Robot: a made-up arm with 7 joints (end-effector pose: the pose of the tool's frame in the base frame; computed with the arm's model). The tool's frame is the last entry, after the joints. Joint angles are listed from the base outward.
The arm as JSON. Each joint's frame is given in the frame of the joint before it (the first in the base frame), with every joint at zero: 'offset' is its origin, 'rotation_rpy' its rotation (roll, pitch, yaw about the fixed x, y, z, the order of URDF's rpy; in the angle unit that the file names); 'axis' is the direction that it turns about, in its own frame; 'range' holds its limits. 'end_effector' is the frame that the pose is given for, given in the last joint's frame.
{
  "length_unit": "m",
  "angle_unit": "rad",
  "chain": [
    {
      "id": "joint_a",
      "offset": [
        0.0,
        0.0,
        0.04
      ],
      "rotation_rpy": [
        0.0,
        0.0,
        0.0
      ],
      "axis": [
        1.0,
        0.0,
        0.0
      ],
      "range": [
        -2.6,
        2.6
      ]
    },
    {
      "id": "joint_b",
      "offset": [
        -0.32,
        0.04,
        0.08
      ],
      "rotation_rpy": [
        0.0,
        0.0,
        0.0
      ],
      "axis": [
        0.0,
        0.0,
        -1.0
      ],
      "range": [
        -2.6,
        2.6
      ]
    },
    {
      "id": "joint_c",
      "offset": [
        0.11,
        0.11,
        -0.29
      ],
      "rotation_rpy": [
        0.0,
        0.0,
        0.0
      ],
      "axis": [
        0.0,
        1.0,
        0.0
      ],
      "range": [
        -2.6,
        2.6
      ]
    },
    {
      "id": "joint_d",
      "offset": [
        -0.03,
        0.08,
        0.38
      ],
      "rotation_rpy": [
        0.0,
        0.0,
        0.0
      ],
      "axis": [
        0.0,
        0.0,
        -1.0
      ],
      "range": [
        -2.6,
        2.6
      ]
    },
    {
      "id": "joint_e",
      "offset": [
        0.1,
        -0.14,
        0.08
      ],
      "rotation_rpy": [
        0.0,
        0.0,
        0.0
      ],
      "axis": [
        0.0,
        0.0,
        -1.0
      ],
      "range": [
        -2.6,
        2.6
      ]
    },
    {
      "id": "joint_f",
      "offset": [
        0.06,
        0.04,
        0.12
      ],
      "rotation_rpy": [
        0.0,
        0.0,
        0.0
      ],
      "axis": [
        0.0,
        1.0,
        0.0
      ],
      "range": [
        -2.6,
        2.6
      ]
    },
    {
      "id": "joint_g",
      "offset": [
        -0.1,
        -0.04,
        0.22
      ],
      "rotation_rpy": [
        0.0,
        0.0,
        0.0
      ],
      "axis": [
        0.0,
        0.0,
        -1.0
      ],
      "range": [
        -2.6,
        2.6
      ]
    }
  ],
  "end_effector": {
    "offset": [
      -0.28,
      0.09,
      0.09
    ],
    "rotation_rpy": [
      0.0,
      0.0,
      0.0
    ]
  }
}
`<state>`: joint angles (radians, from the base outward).
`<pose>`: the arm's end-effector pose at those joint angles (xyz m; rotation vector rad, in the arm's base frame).
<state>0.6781 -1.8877 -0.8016 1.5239 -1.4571 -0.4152 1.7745</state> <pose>-0.4432 -0.7029 -0.1671 1.8428 0.3256 0.1486</pose>
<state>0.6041 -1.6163 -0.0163 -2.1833 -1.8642 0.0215 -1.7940</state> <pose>-0.8957 -0.4338 0.5666 0.5681 -0.3557 1.1389</pose>
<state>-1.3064 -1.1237 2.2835 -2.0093 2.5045 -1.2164 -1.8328</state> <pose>-0.1806 -0.1195 -0.8382 0.2006 -2.9447 -1.0366</pose>
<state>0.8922 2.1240 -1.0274 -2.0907 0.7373 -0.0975 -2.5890</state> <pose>0.3018 -0.2279 0.5522 0.3267 0.3472 2.0305</pose>
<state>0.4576 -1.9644 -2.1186 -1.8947 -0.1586 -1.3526 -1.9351</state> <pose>-0.3036 -0.4960 -0.3360 1.0688 0.9610 1.1044</pose>
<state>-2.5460 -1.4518 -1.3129 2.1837 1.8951 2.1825 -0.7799</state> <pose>-1.0825 0.2118 0.6938 1.2386 -0.5523 -0.4200</pose>
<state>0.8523 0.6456 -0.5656 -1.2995 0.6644 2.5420 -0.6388</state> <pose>0.2608 -0.2890 0.5918 1.0738 1.9055 0.8749</pose>
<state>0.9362 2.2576 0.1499 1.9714 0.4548 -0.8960 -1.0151</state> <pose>0.0055 -0.5031 -0.1212 0.5190 -2.3310 1.5701</pose>
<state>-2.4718 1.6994 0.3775 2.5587 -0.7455 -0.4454 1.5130</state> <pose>-0.1116 0.7384 -0.0620 -1.4204 1.3170 0.4796</pose>
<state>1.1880 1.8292 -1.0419 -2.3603 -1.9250 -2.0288 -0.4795</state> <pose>0.0839 0.1431 -0.1066 2.4881 -1.4129 1.2776</pose>
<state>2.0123 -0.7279 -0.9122 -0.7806 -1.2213 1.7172 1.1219</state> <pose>-1.0268 0.0505 -0.0094 0.1984 -0.7920 -0.8079</pose>
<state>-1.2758 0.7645 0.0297 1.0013 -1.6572 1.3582 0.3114</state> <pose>0.0418 0.7816 0.1003 -1.1625 0.9790 -1.1784</pose>
